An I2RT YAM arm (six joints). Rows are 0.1 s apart.
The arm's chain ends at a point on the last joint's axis. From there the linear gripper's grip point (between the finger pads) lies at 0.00 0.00 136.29 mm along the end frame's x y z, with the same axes.
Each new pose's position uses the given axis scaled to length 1; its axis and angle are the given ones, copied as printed.
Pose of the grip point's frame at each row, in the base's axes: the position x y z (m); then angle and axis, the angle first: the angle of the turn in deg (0 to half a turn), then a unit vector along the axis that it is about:
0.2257 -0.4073 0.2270 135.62 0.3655 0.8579 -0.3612
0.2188 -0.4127 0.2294 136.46 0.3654 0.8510 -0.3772
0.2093 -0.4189 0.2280 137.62 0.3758 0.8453 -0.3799
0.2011 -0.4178 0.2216 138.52 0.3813 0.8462 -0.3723
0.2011 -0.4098 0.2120 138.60 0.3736 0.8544 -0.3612
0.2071 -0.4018 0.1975 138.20 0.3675 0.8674 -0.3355
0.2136 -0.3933 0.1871 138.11 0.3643 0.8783 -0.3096
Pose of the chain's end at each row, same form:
0.1748 -0.3000 0.2939 135.62 0.3655 0.8579 -0.3612
0.1713 -0.3029 0.2947 136.46 0.3654 0.8510 -0.3772
0.1655 -0.3083 0.2945 137.62 0.3758 0.8453 -0.3799
0.1586 -0.3083 0.2907 138.52 0.3813 0.8462 -0.3723
0.1563 -0.3025 0.2831 138.60 0.3736 0.8544 -0.3612
0.1576 -0.2992 0.2723 138.20 0.3675 0.8674 -0.3355
0.1605 -0.2955 0.2658 138.11 0.3643 0.8783 -0.3096

